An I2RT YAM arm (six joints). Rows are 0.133 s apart.
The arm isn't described. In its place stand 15 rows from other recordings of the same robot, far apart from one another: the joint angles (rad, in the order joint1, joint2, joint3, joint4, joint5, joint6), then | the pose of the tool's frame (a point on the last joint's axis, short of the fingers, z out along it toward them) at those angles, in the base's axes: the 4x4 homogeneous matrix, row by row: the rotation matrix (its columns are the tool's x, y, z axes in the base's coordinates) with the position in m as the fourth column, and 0 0 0 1 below.
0.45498 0.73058 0.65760 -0.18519 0.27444 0.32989 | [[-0.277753 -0.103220 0.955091 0.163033], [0.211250 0.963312 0.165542 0.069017], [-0.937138 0.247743 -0.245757 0.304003], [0 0 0 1]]
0.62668 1.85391 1.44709 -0.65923 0.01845 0.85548 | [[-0.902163 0.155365 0.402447 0.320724], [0.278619 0.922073 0.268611 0.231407], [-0.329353 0.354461 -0.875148 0.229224], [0 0 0 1]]
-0.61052 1.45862 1.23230 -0.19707 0.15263 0.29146 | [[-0.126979 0.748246 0.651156 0.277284], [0.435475 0.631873 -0.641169 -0.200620], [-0.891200 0.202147 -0.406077 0.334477], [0 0 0 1]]
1.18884 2.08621 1.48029 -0.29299 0.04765 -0.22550 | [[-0.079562 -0.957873 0.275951 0.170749], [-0.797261 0.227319 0.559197 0.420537], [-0.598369 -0.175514 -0.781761 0.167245], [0 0 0 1]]
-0.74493 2.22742 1.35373 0.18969 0.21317 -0.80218 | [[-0.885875 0.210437 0.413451 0.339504], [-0.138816 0.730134 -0.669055 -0.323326], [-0.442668 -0.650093 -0.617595 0.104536], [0 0 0 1]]
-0.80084 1.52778 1.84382 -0.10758 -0.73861 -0.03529 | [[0.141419 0.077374 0.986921 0.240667], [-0.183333 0.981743 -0.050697 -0.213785], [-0.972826 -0.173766 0.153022 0.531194], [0 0 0 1]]
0.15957 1.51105 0.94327 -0.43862 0.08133 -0.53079 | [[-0.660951 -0.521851 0.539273 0.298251], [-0.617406 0.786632 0.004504 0.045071], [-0.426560 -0.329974 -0.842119 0.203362], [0 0 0 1]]
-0.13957 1.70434 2.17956 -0.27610 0.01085 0.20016 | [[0.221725 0.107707 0.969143 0.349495], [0.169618 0.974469 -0.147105 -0.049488], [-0.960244 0.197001 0.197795 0.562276], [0 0 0 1]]
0.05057 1.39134 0.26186 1.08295 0.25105 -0.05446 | [[-0.057210 0.196048 0.978924 0.240281], [-0.055690 0.978377 -0.199193 0.003307], [-0.996808 -0.065912 -0.045055 0.172318], [0 0 0 1]]
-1.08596 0.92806 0.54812 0.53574 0.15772 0.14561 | [[0.208827 0.925581 0.315739 0.097296], [-0.088969 0.339499 -0.936389 -0.196699], [-0.973897 0.167453 0.153244 0.306620], [0 0 0 1]]
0.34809 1.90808 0.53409 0.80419 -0.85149 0.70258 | [[-0.916996 -0.298242 0.264898 0.269273], [0.120167 0.426688 0.896380 0.126200], [-0.380367 0.853808 -0.355433 0.081516], [0 0 0 1]]
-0.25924 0.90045 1.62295 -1.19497 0.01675 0.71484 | [[-0.154737 0.492792 0.856278 0.094270], [0.719099 0.650503 -0.244420 -0.025618], [-0.677460 0.577929 -0.455023 0.477516], [0 0 0 1]]
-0.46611 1.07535 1.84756 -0.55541 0.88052 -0.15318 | [[0.043605 0.976948 0.208978 0.097130], [-0.130695 0.212957 -0.968281 -0.079592], [-0.990463 0.014910 0.136969 0.580473], [0 0 0 1]]
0.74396 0.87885 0.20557 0.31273 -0.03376 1.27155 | [[-0.745473 0.041666 0.665233 0.133866], [0.611824 0.438776 0.658139 0.124841], [-0.264467 0.897630 -0.352588 0.172261], [0 0 0 1]]
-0.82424 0.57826 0.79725 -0.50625 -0.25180 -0.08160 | [[-0.236488 0.531109 0.813632 0.094162], [0.139373 0.847267 -0.512555 -0.088716], [-0.961586 -0.007815 -0.274391 0.338853], [0 0 0 1]]
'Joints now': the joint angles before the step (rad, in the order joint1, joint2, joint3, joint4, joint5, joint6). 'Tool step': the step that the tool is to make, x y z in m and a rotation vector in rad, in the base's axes. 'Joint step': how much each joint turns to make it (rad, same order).
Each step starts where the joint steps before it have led.
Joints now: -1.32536 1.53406 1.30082 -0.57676 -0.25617 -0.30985
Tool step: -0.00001 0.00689 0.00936 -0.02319 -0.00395 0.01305
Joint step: 0.00456 -0.03071 0.00152 -0.01073 -0.00459 -0.00764
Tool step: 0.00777 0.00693 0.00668 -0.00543 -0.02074 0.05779
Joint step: 0.02449 -0.01691 0.00762 -0.01687 -0.03672 -0.01077
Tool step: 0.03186 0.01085 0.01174 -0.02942 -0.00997 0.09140
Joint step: 0.10400 -0.00309 0.03369 -0.00310 0.00909 0.00911
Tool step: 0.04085 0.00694 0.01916 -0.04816 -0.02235 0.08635
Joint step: 0.12263 0.03662 0.09176 0.00460 0.02750 0.02453
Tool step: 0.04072 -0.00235 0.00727 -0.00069 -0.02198 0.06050
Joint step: 0.09695 0.08897 0.11062 0.00001 0.01691 0.03837
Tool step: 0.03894 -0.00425 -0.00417 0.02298 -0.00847 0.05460
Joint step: 0.07675 0.10431 0.09971 -0.00150 0.00468 0.03068
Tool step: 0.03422 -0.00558 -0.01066 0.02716 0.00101 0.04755
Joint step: 0.05529 0.10585 0.09046 -0.00158 -0.00454 0.01844
